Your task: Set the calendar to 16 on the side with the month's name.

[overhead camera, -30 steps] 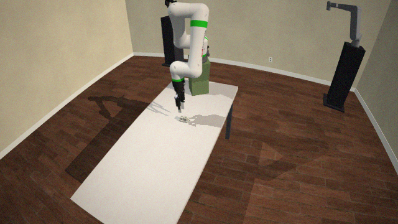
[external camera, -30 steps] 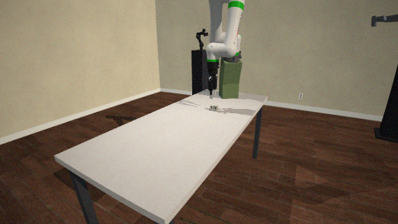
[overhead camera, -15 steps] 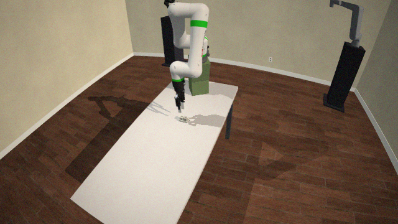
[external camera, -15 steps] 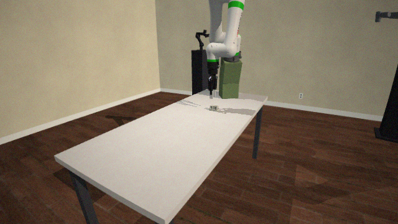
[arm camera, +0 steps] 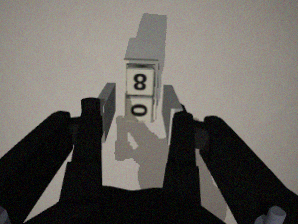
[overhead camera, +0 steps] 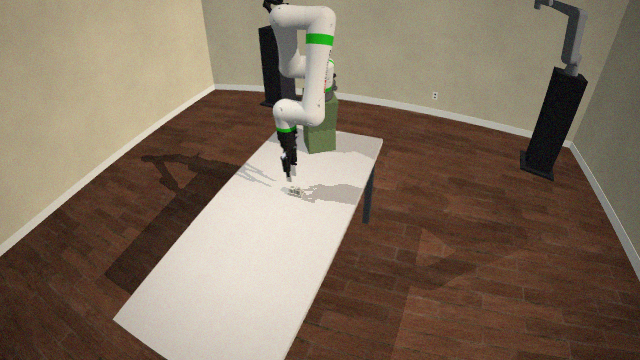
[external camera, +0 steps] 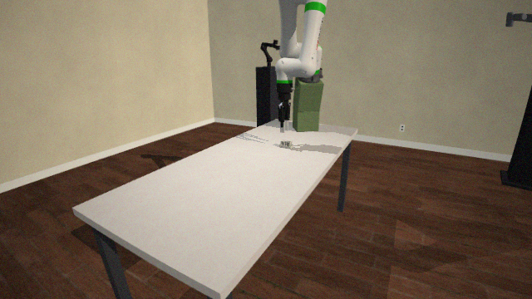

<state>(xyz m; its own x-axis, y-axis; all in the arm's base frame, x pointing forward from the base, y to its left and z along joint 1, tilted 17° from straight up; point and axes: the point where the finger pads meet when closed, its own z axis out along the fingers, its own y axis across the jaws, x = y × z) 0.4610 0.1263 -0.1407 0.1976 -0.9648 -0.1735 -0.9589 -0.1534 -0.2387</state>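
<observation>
The cube is 10 cm below my hand. Round my hand: white calendar tray: 12 cm below, 2 cm to the left.
</observation>
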